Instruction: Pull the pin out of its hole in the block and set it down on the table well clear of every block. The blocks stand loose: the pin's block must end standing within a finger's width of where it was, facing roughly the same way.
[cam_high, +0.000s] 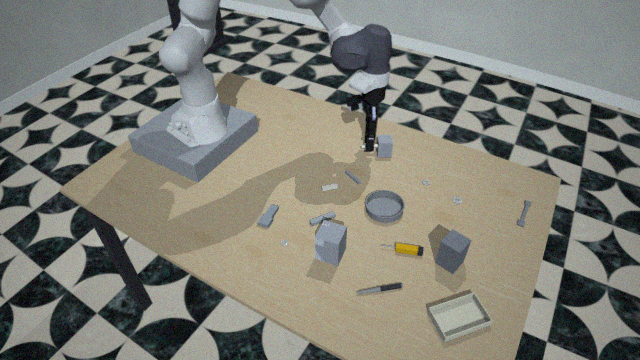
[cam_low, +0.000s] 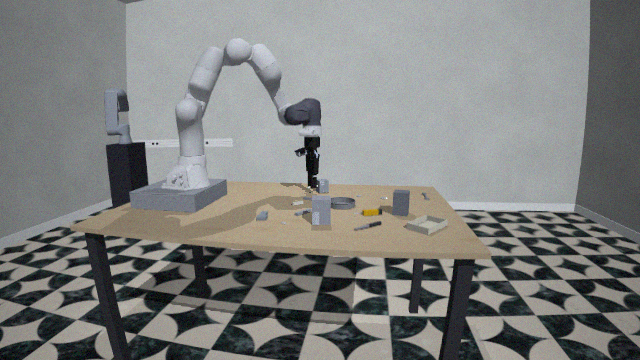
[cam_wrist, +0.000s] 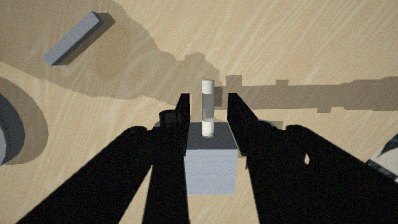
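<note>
The cream pin is 1 cm ahead of my hand, 1 cm to the left of it and 3 cm below it. From my hand the other things lie so: round grey dish 16 cm ahead, 22 cm to the right, 5 cm below; then short grey bar 1 cm ahead, 15 cm to the right, 5 cm below; then small grey block 4 cm ahead, 2 cm to the left, 3 cm below.
</note>
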